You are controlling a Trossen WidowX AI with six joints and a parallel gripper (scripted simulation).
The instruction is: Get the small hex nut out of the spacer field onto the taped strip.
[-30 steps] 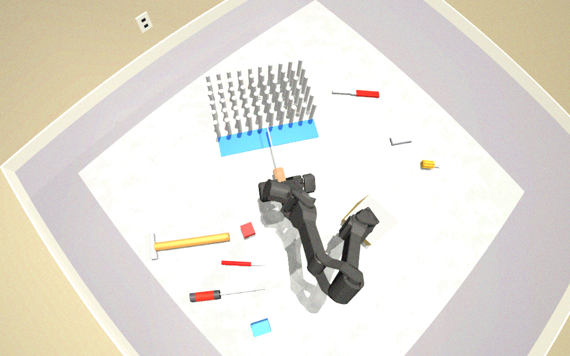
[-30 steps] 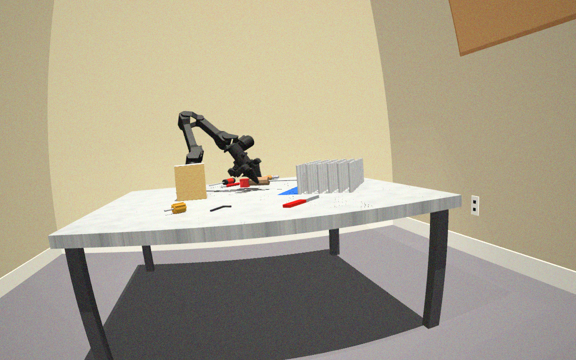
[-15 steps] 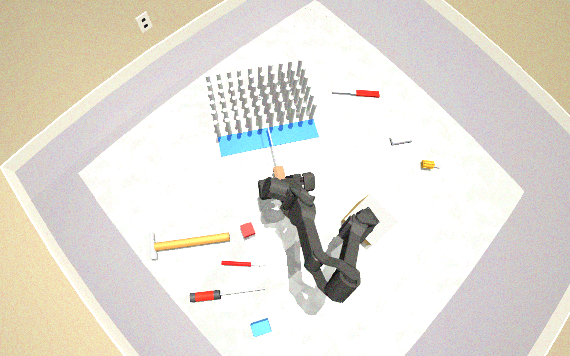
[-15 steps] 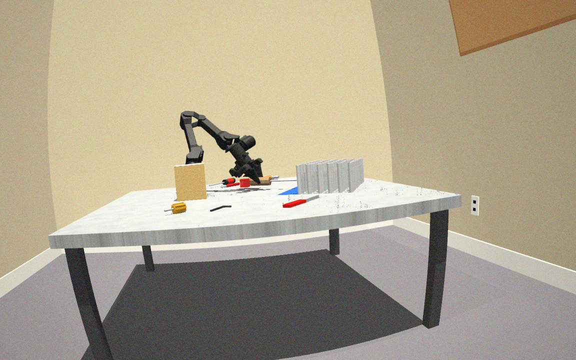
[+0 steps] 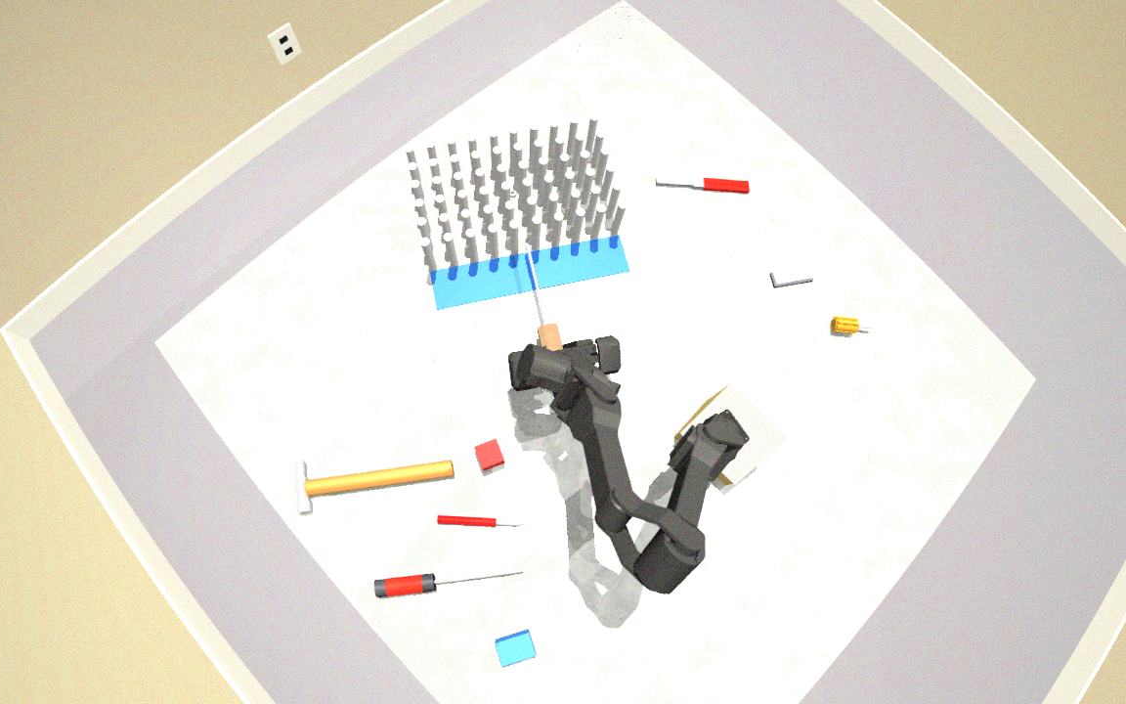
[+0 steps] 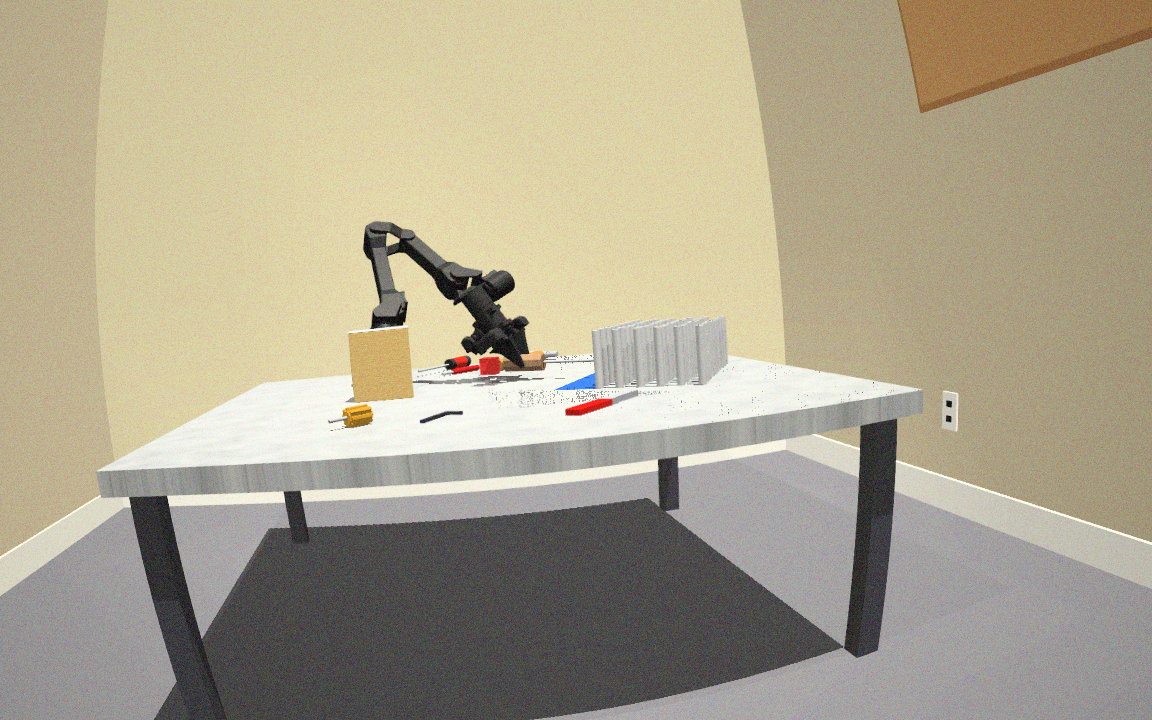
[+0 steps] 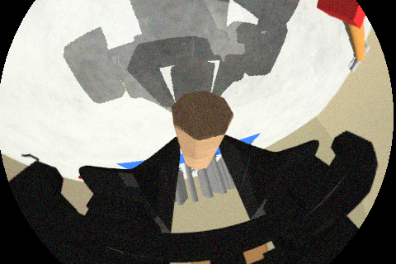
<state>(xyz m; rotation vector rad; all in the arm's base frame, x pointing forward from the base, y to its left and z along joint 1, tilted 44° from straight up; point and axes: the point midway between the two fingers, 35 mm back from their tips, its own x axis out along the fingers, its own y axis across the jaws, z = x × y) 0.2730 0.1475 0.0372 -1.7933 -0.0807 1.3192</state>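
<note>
Right now my gripper tip is 16 cm short of the blue taped strip, 7 cm to the left of it and 3 cm above it. The rest, counted from my gripper tip: red block 8 cm behind, 20 cm to the left, 1 cm below; then hook tool 9 cm ahead, 4 cm to the right; then red-handled tool 11 cm ahead, 47 cm to the right, 3 cm below.
</note>
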